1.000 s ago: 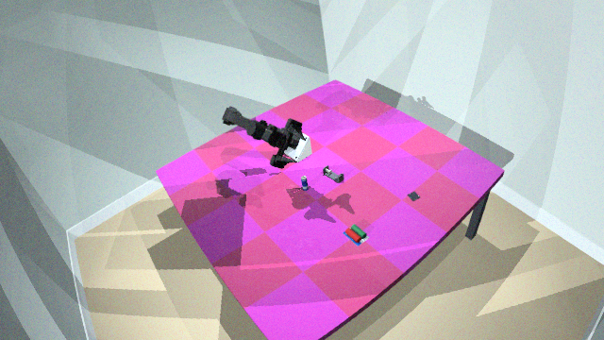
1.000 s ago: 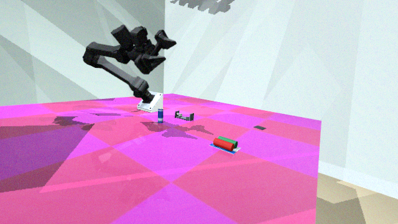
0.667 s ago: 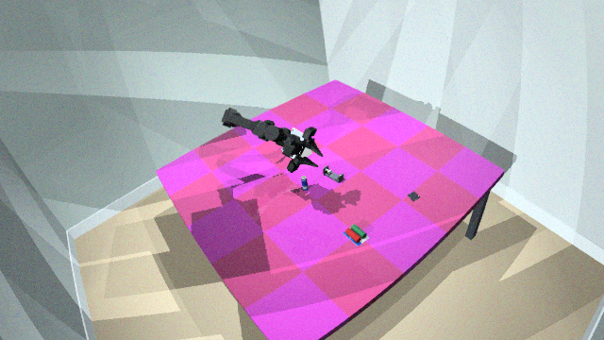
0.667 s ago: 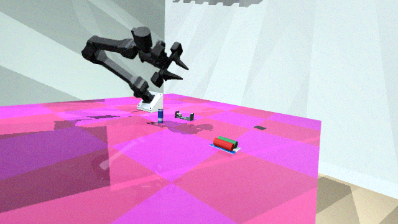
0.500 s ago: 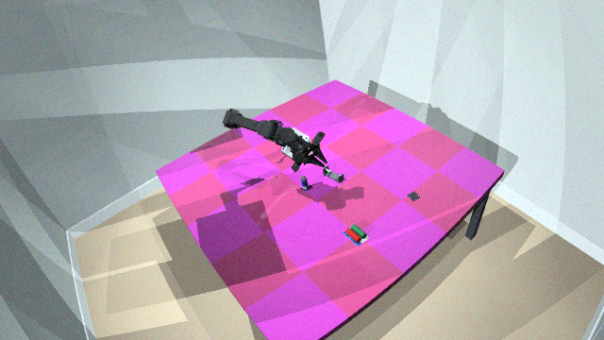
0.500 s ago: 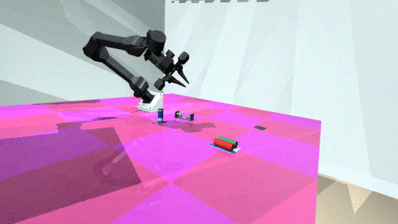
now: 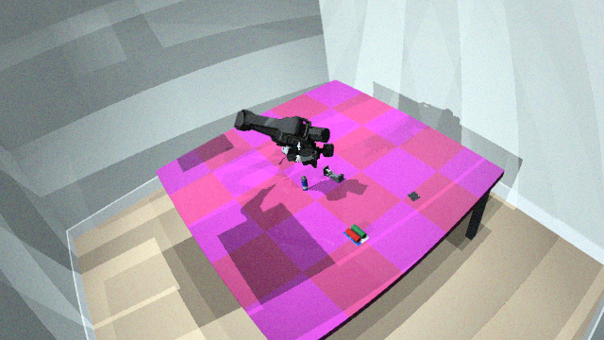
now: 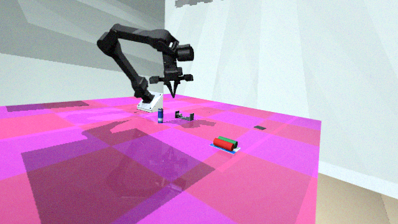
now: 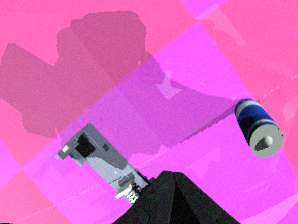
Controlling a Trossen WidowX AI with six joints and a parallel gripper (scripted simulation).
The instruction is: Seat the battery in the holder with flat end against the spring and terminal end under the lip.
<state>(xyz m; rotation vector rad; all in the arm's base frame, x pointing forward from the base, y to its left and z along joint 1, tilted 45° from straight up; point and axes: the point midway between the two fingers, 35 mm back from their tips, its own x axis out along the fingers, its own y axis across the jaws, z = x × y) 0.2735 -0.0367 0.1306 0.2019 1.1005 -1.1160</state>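
The blue battery lies 4 cm behind my gripper tip, 4 cm to the right of it and 8 cm below it. From my gripper tip the other things lie so: dark flat plate (36 cm ahead, 21 cm to the left, 12 cm below).
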